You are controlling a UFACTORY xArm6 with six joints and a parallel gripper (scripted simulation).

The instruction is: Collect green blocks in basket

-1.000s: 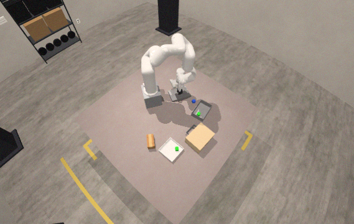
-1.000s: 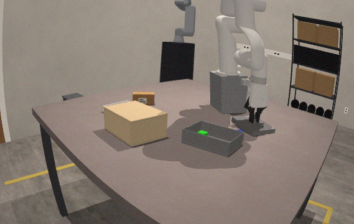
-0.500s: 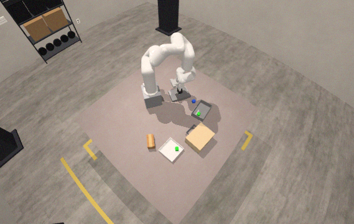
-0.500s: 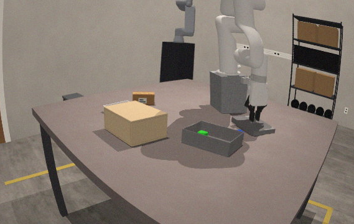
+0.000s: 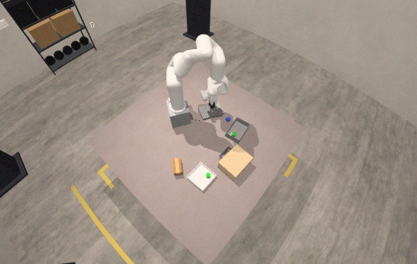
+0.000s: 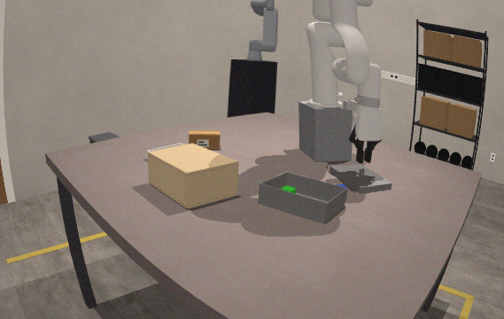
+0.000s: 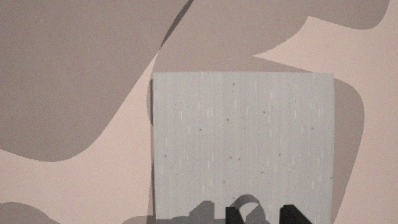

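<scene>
Now: the metal box 29 cm ahead of my hand, 1 cm to the right of it and 5 cm below it. From my hand the other things lie so: light wooden cabinet 43 cm ahead, 25 cm to the right, 4 cm below; then blue block 17 cm ahead, 2 cm to the left, 6 cm below; then grey metal lid 7 cm below.
</scene>
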